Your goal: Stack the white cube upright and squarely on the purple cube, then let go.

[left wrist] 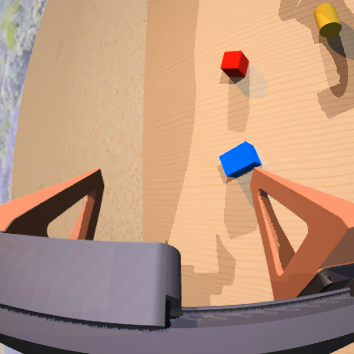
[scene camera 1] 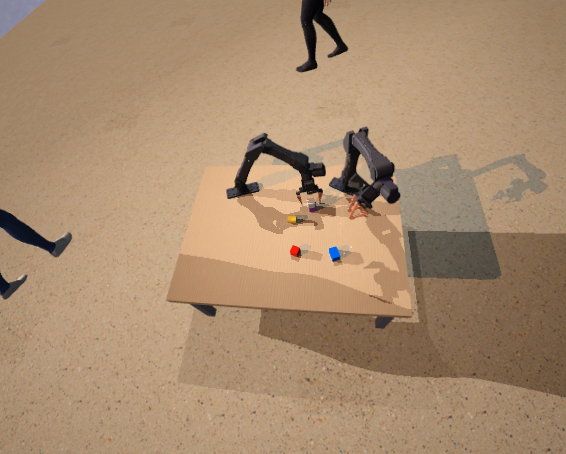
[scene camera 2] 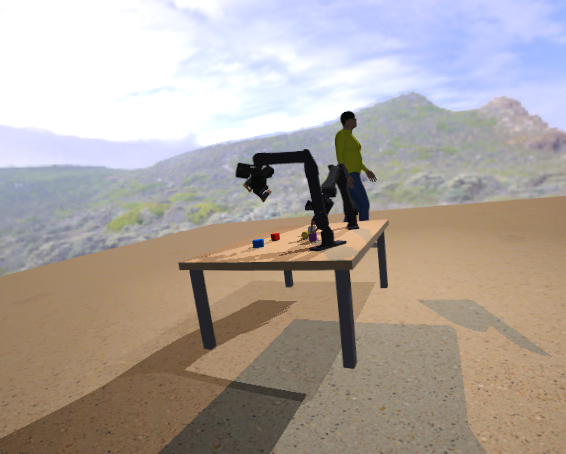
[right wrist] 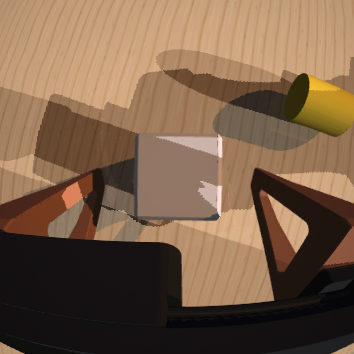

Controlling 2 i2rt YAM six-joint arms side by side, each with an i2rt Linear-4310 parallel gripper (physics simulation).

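The white cube sits on the purple cube. It looks upright and roughly square to it; in the right wrist view it covers nearly all of the purple cube. My right gripper is open and low over the stack. In the right wrist view its fingers stand on either side of the white cube, with a gap on each side. My left gripper is open and empty, raised above the table at the right in scene camera 1.
A yellow cylinder lies on its side close to the stack. A red cube and a blue block lie farther out on the wooden table.
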